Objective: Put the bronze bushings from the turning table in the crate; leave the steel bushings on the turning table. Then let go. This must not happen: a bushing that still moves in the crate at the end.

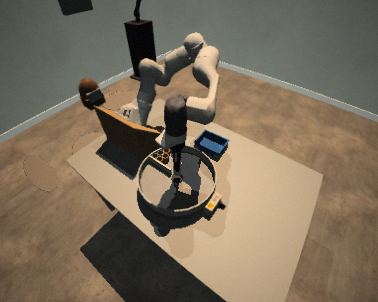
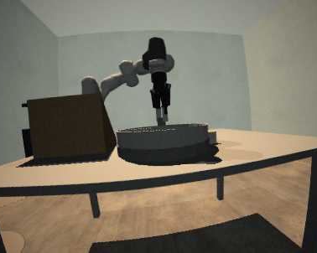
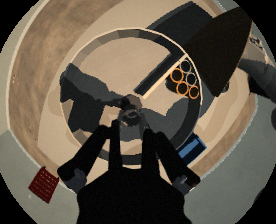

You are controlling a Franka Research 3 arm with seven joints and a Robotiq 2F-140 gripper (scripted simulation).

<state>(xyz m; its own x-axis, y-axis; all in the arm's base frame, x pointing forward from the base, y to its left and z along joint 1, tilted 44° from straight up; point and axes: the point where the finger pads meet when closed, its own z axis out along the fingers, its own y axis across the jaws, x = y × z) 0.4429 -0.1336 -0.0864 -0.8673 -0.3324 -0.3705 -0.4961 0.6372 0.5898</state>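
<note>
Right now my hand is 100 mm above the round grey turning table and 10 mm past it. From my hand the other things lie so: blue crate: 360 mm to the left, 130 mm below, 20 mm ahead.
</note>
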